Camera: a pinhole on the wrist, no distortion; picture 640 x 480 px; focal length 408.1 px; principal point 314.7 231.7 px. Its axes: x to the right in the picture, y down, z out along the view. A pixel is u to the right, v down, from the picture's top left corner.
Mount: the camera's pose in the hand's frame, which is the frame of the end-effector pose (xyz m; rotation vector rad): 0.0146 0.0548 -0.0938 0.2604 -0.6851 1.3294
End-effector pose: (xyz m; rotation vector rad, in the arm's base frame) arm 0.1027 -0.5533 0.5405 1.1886 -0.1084 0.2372
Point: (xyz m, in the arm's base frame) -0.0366 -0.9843 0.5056
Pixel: 390 272
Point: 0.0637 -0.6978 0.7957
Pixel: outside the picture
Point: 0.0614 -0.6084 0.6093
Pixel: 577 260
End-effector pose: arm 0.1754 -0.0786 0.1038 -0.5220 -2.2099 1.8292
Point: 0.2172 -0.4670 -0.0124
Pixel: 564 334
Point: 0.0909 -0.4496 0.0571
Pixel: 510 201
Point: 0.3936 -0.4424 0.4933
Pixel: 136 371
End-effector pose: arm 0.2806 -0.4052 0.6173 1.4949 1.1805 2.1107
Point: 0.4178 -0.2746 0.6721
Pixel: 515 30
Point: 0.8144 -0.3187 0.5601
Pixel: 539 286
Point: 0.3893 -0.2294 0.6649
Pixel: outside the picture
